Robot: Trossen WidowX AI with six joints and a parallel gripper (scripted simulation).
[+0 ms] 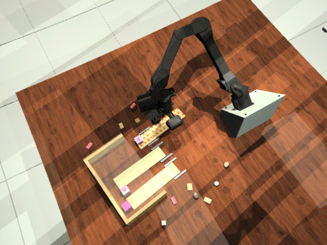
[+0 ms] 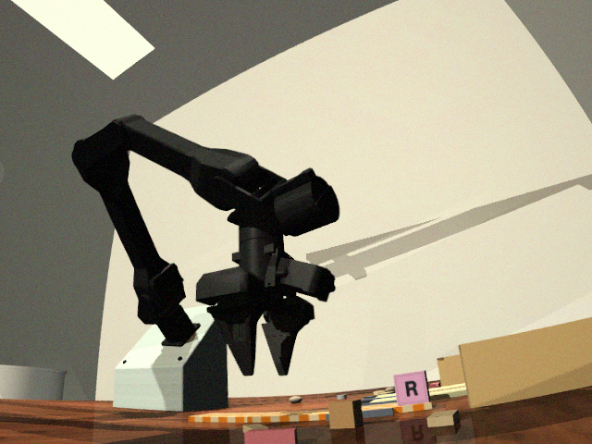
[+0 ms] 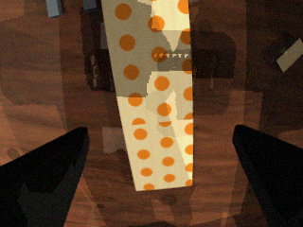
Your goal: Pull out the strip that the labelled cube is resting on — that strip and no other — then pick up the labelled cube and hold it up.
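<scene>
Now: gripper tip 5 cm above the orange-dotted strip, 4 cm short of it and 1 cm to the right of it. From my gripper tip the other things lie so: tan cube (12 cm ahead, 6 cm to the right, 4 cm below).
</scene>
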